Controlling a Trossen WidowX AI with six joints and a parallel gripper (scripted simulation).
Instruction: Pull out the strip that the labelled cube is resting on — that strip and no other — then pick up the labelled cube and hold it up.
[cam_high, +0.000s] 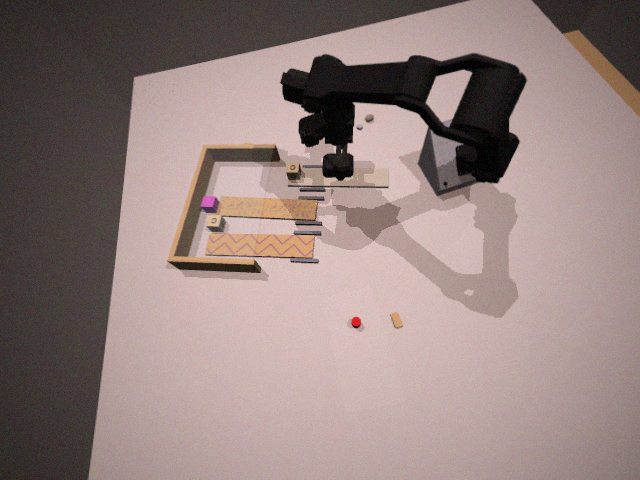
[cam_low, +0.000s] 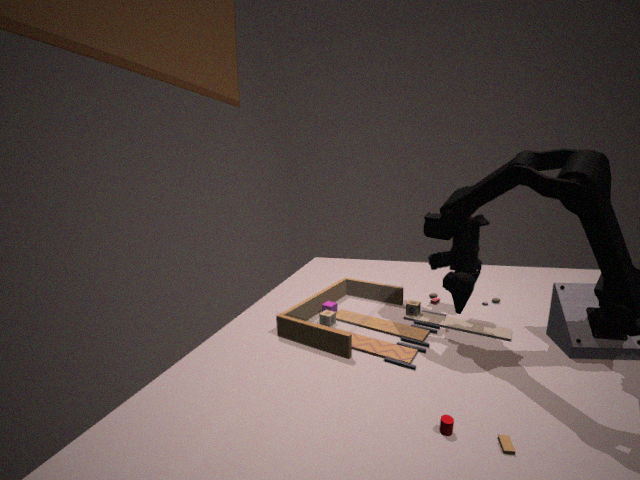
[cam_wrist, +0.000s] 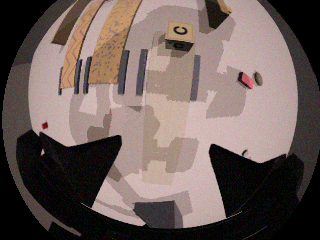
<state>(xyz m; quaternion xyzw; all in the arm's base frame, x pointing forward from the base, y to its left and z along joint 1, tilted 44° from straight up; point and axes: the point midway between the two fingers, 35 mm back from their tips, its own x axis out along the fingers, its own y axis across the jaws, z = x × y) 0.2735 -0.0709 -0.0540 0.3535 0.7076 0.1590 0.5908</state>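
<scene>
My gripper tip is now 140 mm to the left of the pink block, 50 mm short of it and 50 mm above it.
</scene>
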